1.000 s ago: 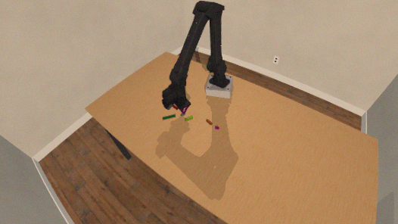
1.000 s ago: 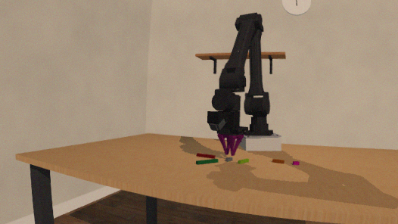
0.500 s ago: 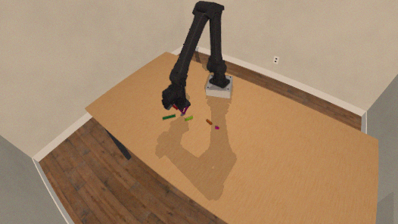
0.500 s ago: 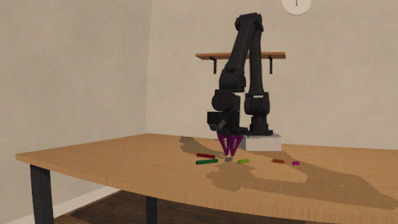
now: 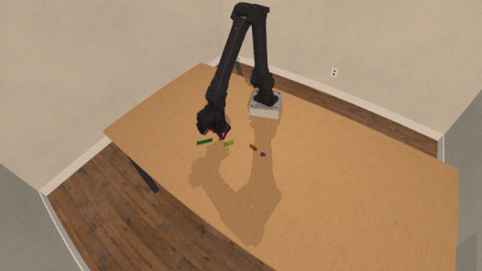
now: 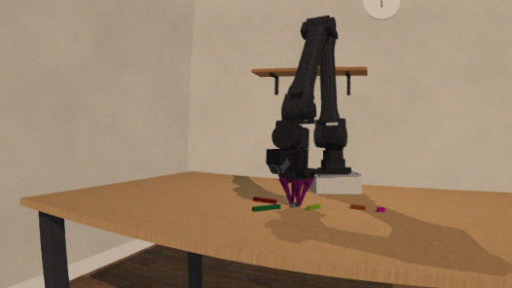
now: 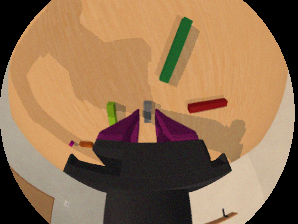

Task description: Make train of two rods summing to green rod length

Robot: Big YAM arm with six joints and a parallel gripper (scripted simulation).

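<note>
The grey rod lies 1 cm below my hand. From my hand the other things lie so: lime rod (5 cm to the left, 1 cm below, 1 cm ahead); then green rod (7 cm ahead, 5 cm to the right, 1 cm below); then red rod (9 cm to the right, 1 cm below, 1 cm behind).
</note>
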